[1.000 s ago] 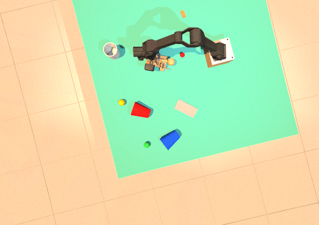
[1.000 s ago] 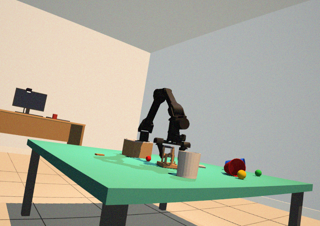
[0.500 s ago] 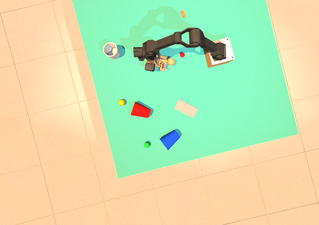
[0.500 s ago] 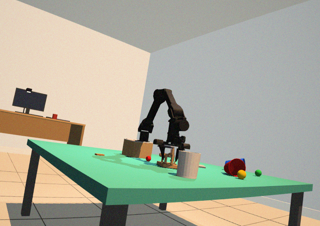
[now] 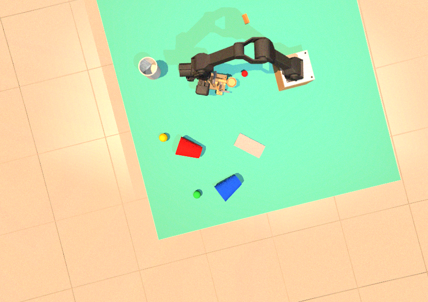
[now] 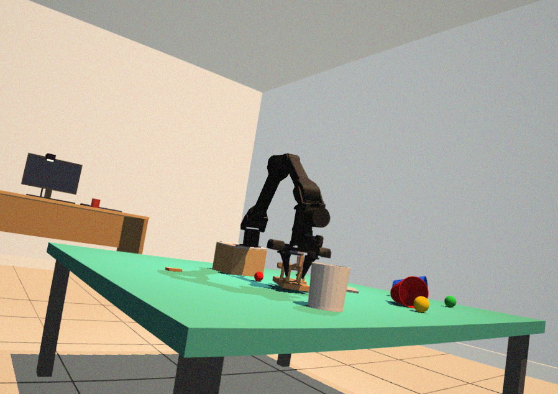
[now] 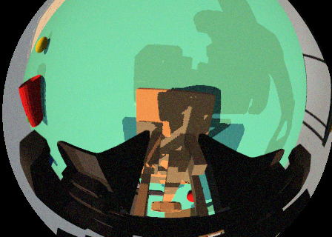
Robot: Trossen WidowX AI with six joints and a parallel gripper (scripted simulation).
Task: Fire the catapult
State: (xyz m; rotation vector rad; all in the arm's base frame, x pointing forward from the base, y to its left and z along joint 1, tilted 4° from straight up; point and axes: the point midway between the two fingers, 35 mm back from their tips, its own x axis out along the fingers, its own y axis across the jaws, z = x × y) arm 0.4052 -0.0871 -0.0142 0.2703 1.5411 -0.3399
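My gripper tip is 20 cm past the red ball, 3 cm above it and 1 cm to the right of it. The rest, counted from my gripper tip: wooden catapult 6 cm behind, 4 cm to the left, 2 cm above; white mug 26 cm ahead, 11 cm to the right, 1 cm below; yellow ball 28 cm ahead, 24 cm to the left, 2 cm below.
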